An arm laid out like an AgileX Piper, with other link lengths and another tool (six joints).
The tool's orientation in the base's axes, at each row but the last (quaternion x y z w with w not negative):
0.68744, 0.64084, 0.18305, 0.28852
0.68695, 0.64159, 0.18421, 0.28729
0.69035, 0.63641, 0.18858, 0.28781
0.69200, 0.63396, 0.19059, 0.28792
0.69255, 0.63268, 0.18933, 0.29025
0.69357, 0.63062, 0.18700, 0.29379
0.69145, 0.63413, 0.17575, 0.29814
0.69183, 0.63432, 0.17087, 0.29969
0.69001, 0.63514, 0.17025, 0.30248
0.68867, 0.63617, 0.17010, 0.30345
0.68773, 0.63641, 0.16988, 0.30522
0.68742, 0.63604, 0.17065, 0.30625
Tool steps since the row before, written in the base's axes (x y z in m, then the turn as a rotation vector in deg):
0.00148, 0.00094, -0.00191, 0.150, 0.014, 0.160
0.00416, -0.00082, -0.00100, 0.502, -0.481, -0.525
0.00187, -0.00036, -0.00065, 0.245, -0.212, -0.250
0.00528, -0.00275, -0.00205, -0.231, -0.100, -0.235
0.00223, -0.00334, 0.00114, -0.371, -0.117, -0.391
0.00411, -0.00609, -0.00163, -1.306, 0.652, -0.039
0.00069, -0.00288, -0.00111, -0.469, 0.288, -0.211
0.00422, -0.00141, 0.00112, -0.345, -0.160, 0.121
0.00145, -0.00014, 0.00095, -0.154, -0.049, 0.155
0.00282, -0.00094, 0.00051, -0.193, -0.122, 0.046
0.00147, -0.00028, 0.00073, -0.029, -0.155, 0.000
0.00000, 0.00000, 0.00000, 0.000, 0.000, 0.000
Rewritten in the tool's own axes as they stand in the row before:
0.00132, -0.00007, 0.00223, 0.012, 0.217, -0.032
-0.00024, 0.00261, 0.00348, -0.360, 0.064, 0.791
-0.00006, 0.00103, 0.00172, -0.154, 0.034, 0.378
-0.00185, 0.00282, 0.00531, -0.103, -0.325, 0.049
-0.00313, 0.00254, 0.00108, -0.122, -0.532, 0.083
-0.00526, 0.00229, 0.00487, 0.470, -1.045, -0.905
-0.00259, -0.00012, 0.00182, 0.248, -0.501, -0.185
-0.00097, 0.00400, 0.00203, -0.221, -0.189, -0.273
-0.00008, 0.00173, 0.00020, -0.092, -0.020, -0.203
-0.00062, 0.00251, 0.00155, -0.152, -0.119, -0.130
-0.00019, 0.00160, 0.00042, -0.156, -0.022, 0.014
0.00000, 0.00000, 0.00000, 0.000, 0.000, 0.000

